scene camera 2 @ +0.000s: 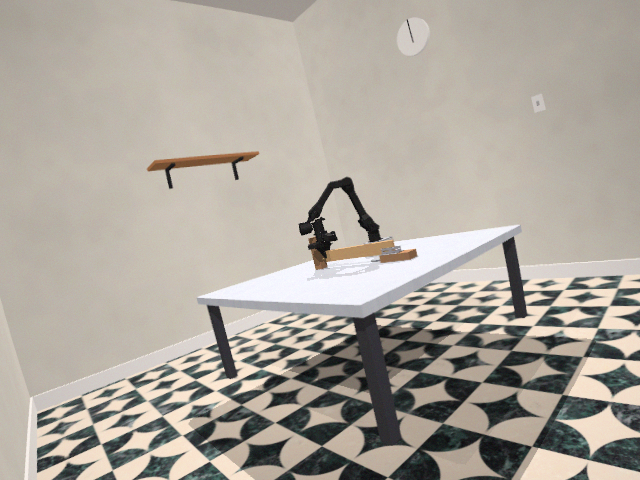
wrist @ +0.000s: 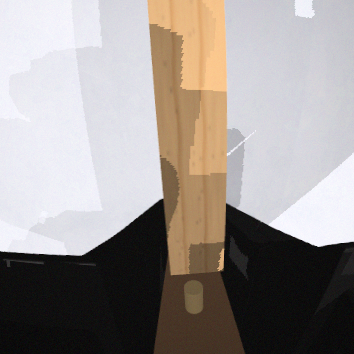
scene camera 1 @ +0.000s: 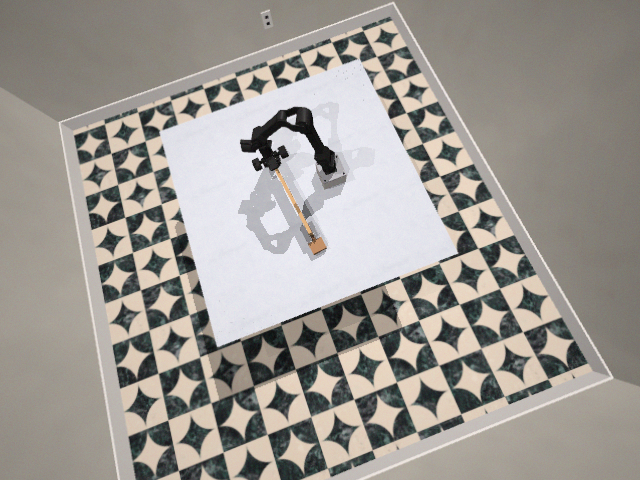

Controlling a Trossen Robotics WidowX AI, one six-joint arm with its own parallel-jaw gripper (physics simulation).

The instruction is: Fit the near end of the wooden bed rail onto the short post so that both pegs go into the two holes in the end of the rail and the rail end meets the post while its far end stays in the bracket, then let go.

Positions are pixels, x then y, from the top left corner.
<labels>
A wooden bed rail (scene camera 2: 372,249): 1.83 m from the lens.
</labels>
